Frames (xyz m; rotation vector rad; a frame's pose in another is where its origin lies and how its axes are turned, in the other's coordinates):
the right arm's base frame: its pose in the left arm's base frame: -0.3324 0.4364 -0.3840 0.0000 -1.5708 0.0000
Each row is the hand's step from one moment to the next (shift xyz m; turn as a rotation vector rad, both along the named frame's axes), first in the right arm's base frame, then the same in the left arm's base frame.
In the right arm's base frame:
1: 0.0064 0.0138 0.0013 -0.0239 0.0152 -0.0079
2: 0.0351 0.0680 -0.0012 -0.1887 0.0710 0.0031
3: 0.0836 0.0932 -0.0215 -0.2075 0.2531 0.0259
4: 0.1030 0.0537 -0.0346 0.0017 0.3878 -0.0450
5: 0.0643 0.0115 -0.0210 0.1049 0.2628 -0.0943
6: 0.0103 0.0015 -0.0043 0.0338 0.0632 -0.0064
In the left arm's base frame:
1: -0.0013 0.0138 0.0064 0.0079 0.0152 -0.0239
2: 0.0012 0.0680 0.0351 -0.0031 0.0710 -0.1887
3: 0.0215 0.0932 0.0836 -0.0259 0.2531 -0.2075
4: 0.0346 0.0537 0.1030 0.0450 0.3878 0.0017
5: 0.0210 0.0115 0.0643 0.0943 0.2628 0.1049
6: 0.0043 0.0015 0.0103 0.0064 0.0632 0.0338

